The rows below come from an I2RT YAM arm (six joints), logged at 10 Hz.
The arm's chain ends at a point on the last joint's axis. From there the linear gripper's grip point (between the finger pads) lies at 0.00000 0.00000 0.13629 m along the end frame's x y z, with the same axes.
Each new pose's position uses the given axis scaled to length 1; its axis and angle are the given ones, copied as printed.
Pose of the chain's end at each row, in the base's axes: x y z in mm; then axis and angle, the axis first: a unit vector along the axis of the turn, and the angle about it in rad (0 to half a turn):
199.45 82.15 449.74 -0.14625 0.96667 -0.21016 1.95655
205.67 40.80 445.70 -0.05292 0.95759 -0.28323 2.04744
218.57 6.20 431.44 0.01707 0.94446 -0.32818 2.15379
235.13 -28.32 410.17 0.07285 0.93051 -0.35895 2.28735
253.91 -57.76 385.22 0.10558 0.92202 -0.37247 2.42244
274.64 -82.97 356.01 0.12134 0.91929 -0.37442 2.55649
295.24 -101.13 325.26 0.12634 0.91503 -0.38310 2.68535
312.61 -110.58 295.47 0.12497 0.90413 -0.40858 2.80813
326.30 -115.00 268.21 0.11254 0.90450 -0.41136 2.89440
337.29 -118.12 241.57 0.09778 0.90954 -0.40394 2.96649
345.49 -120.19 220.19 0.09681 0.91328 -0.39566 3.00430
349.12 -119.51 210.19 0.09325 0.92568 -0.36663 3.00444
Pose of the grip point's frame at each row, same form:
327.28 62.51 406.74 -0.14625 0.96667 -0.21016 1.95655
324.61 -6.72 399.12 -0.05292 0.95759 -0.28323 2.04744
324.84 -61.24 379.17 0.01707 0.94446 -0.32818 2.15379
324.86 -111.23 349.75 0.07285 0.93051 -0.35895 2.28735
327.30 -149.26 315.81 0.10558 0.92202 -0.37247 2.42244
332.48 -178.12 277.43 0.12134 0.91929 -0.37442 2.55649
337.67 -199.38 240.87 0.12634 0.91503 -0.38310 2.68535
339.41 -214.07 210.94 0.12497 0.90413 -0.40858 2.80813
344.04 -218.63 181.49 0.11254 0.90450 -0.41136 2.89440
348.20 -219.82 151.50 0.09778 0.90954 -0.40394 2.96649
352.13 -220.03 127.65 0.09681 0.91328 -0.39566 3.00430
357.09 -213.32 111.65 0.09325 0.92568 -0.36663 3.00444

